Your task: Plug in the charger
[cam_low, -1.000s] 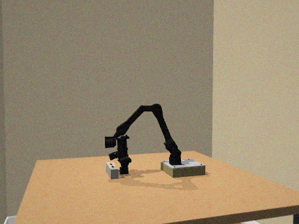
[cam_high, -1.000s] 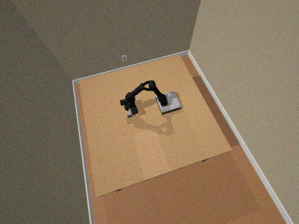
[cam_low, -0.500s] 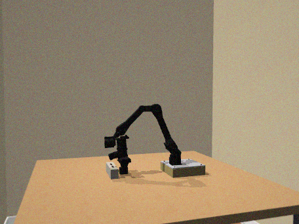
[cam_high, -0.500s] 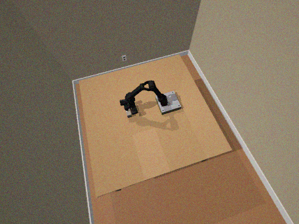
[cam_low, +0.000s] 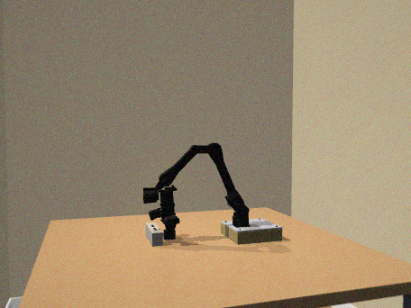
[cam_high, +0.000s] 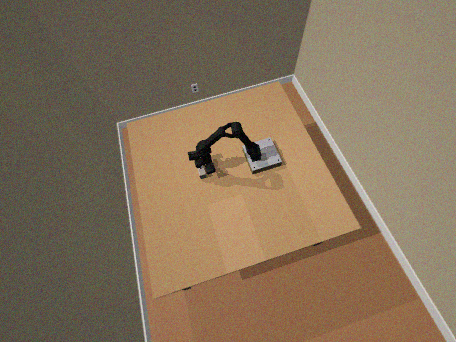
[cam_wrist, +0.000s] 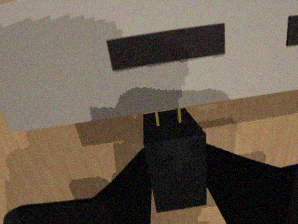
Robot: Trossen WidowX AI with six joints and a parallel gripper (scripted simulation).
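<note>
Now: gripper tip 20 mm short of the black two-prong charger and 10 mm below it.
</note>
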